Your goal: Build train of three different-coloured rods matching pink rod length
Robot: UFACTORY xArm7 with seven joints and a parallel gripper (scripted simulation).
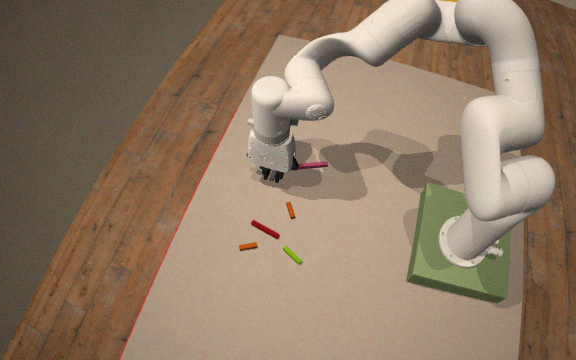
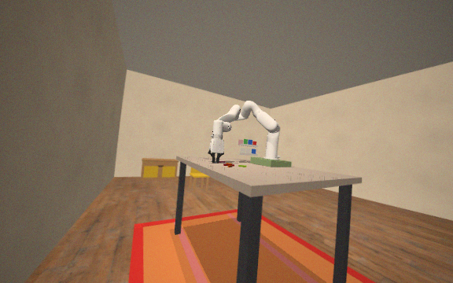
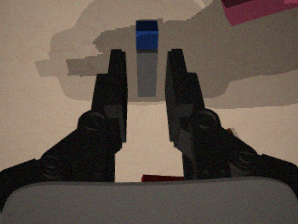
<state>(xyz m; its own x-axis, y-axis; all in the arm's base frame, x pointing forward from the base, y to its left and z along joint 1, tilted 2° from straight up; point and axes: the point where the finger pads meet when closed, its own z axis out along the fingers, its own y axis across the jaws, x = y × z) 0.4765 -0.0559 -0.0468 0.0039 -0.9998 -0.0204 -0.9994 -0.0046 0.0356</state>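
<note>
The grey rod is 20 mm below my hand. Round my hand: blue rod (30 mm to the right, 20 mm below); then pink rod (80 mm behind, 60 mm to the right, 20 mm below); then red rod (30 mm behind, 140 mm to the left, 20 mm below).
</note>
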